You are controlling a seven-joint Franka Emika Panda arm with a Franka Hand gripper.
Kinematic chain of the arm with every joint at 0, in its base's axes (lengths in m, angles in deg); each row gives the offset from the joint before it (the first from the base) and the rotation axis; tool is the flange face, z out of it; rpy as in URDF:
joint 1: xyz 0 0 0.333 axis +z
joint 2: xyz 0 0 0 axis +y
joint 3: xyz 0 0 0.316 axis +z
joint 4: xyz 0.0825 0 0 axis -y
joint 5: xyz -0.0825 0 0.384 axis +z
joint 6: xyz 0 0 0 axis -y
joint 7: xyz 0.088 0 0 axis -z
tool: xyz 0 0 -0.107 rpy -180 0 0
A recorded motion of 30 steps. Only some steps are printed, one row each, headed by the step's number.
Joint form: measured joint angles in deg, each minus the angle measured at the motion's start. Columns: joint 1, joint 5, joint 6, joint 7, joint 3, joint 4, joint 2.
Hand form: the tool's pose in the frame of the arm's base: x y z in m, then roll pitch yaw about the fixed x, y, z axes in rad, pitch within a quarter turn. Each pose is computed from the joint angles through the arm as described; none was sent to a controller.
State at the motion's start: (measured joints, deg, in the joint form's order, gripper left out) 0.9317 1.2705 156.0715 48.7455 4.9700 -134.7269 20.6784
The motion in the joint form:
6: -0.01 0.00 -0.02 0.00 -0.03 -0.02 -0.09
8: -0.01 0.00 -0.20 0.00 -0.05 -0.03 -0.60
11: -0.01 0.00 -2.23 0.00 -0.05 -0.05 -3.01
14: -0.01 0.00 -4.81 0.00 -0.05 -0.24 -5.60
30: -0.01 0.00 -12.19 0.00 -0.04 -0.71 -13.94
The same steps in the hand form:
6: 0.5103 0.0534 0.1800 -3.1057 0.0212 -0.7740
8: 0.5113 0.0532 0.1843 -3.1020 0.0170 -0.7741
11: 0.5133 0.0531 0.2025 -3.0990 0.0109 -0.7727
14: 0.5127 0.0529 0.2205 -3.1033 0.0109 -0.7711
30: 0.5082 0.0521 0.2803 -3.1035 -0.0019 -0.7671

